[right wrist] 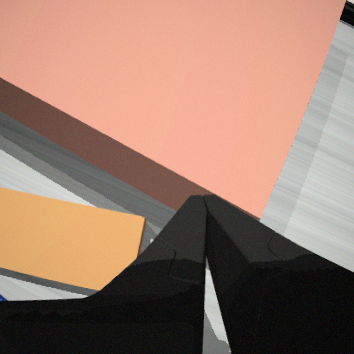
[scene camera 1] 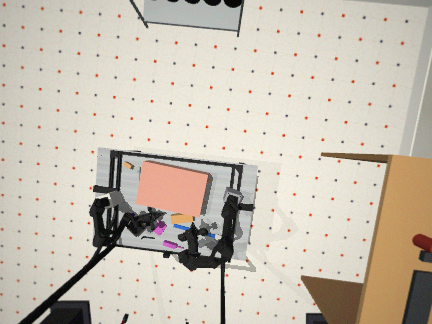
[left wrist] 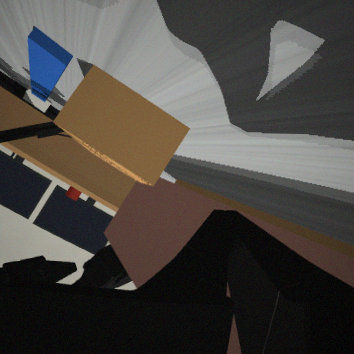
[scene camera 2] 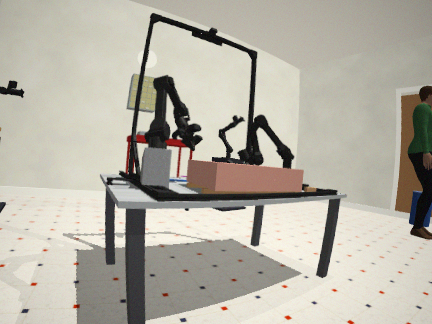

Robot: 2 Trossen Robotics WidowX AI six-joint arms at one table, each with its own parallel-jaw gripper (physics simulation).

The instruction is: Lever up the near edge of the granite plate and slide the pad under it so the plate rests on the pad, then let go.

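Frame: origin at the left arm's base, x right, y ahead, z up, level; millimetres.
Where they show: left gripper, between the fingertips: [scene camera 1: 163,213] [left wrist: 222,220]; right gripper, between the fingertips: [right wrist: 201,206] [scene camera 1: 192,222] [left wrist: 74,266] [scene camera 2: 194,150]; left arm's base, origin of its link: [scene camera 1: 104,202]; right arm's base, origin of its link: [scene camera 1: 232,199] [scene camera 2: 156,153].
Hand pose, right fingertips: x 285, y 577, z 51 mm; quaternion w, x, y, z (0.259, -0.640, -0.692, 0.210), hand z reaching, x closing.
Each offset is from my right fingertips to the top centre of the thing.
The granite plate @[dx -244, dy -91, dz -46 mm] [scene camera 1: 171,188] [scene camera 2: 243,177] [right wrist: 182,88] is a thick pink slab lying on the table; its dark near side shows in the left wrist view [left wrist: 158,225]. The orange pad @[dx +4, dy -111, dz -129 mm] [scene camera 1: 182,218] [left wrist: 119,123] [right wrist: 63,239] lies flat just in front of the plate's near edge, towards its right corner. My left gripper [scene camera 1: 150,213] [left wrist: 222,220] is shut and empty, with its tips low against the plate's near side. My right gripper [scene camera 1: 193,224] [scene camera 2: 193,141] [right wrist: 201,206] is shut and empty, raised above the table by the plate's near right corner, beside the pad.
A blue bar @[dx +144, dy -37, dz -147 mm] [scene camera 1: 186,227] [left wrist: 43,67] and two magenta blocks @[dx +39, dy -312, dz -154 mm] [scene camera 1: 159,227] @[dx +198, dy -244, dz -137 mm] [scene camera 1: 171,244] lie near the front edge. A small wooden block @[dx -494, dy -390, dz -137 mm] [scene camera 1: 128,165] [scene camera 2: 310,189] sits at the far corner. A black frame [scene camera 2: 250,96] arches over the table. Grey arm pedestals [scene camera 2: 156,167] stand at both ends.
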